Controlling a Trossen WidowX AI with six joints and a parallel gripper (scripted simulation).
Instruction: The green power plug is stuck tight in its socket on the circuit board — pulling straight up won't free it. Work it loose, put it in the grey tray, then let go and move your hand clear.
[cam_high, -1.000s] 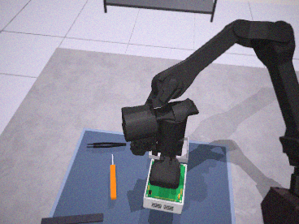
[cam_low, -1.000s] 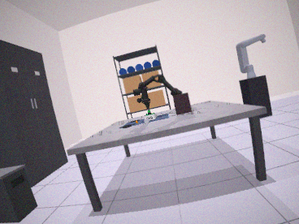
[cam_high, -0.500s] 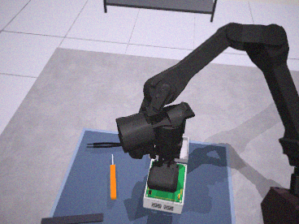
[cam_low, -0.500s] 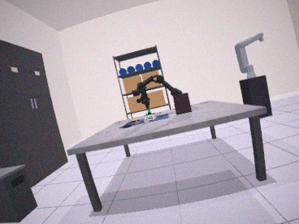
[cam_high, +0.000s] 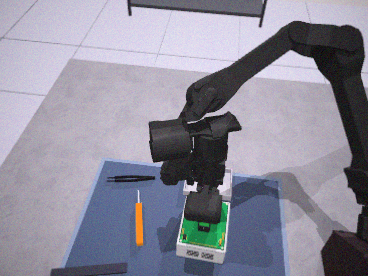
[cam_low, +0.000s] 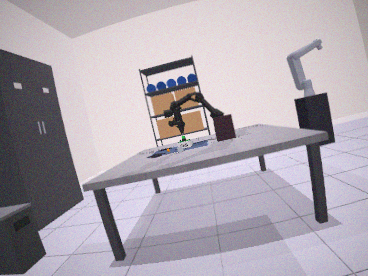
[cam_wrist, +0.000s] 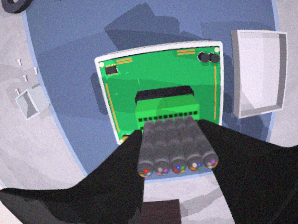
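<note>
Now: gripper tip 20 mm above the green power plug. The rest, counted from my gripper tip: blue mat 50 mm ahead, 110 mm below; then dark bar 220 mm ahead, 120 mm to the left, 110 mm below.
</note>
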